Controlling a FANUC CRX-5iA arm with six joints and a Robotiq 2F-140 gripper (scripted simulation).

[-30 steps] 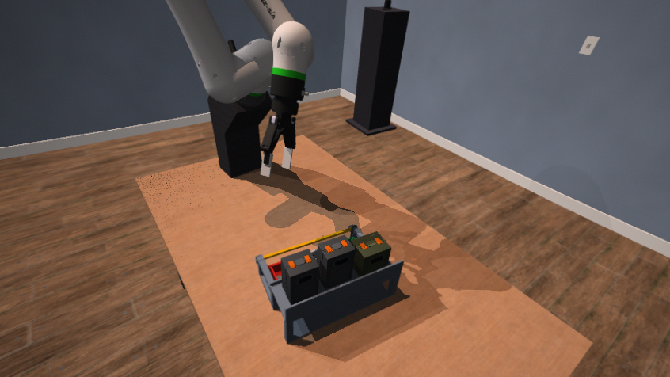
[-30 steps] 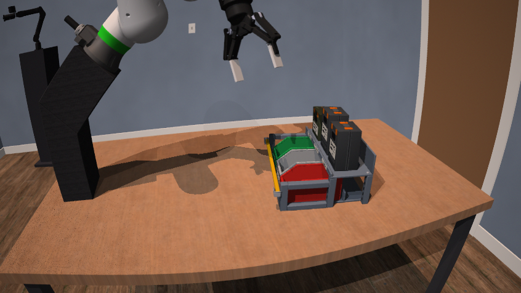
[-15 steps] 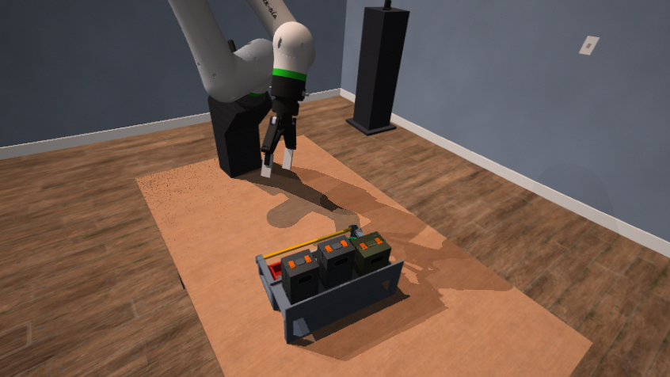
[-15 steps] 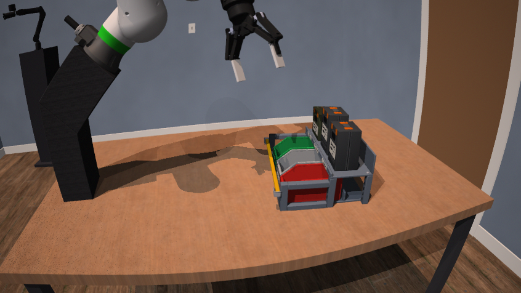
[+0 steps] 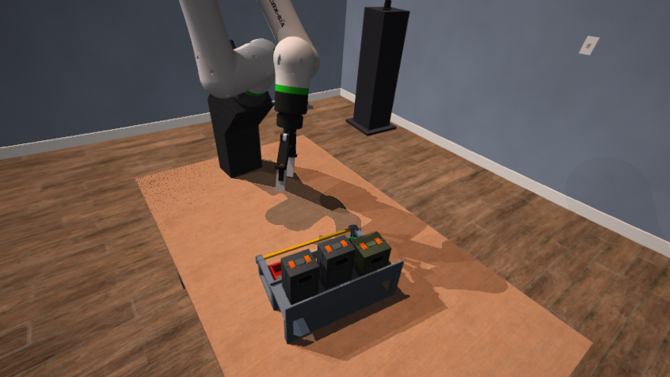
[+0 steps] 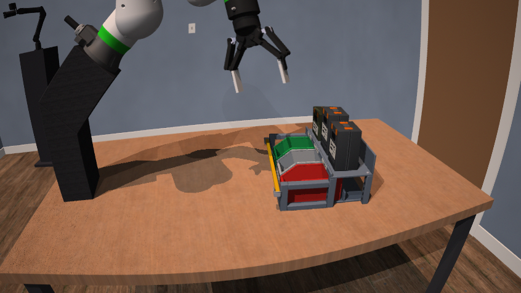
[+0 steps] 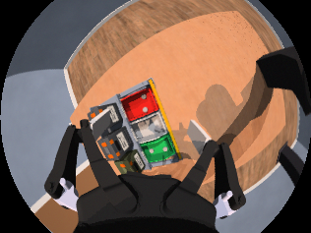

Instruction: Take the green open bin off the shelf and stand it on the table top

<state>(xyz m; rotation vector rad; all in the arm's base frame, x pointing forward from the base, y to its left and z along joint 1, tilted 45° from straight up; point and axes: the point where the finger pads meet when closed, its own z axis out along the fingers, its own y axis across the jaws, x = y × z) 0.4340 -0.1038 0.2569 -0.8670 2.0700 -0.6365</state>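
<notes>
My gripper is now 4 cm short of the thin yellow bar, 7 cm to the right of it and 27 cm above it. Also, from my hand: green open bin 15 cm ahead, 17 cm to the left, 29 cm below; red bin 14 cm ahead, 5 cm to the right, 29 cm below; grey bin 15 cm ahead, 6 cm to the left, 29 cm below.
</notes>
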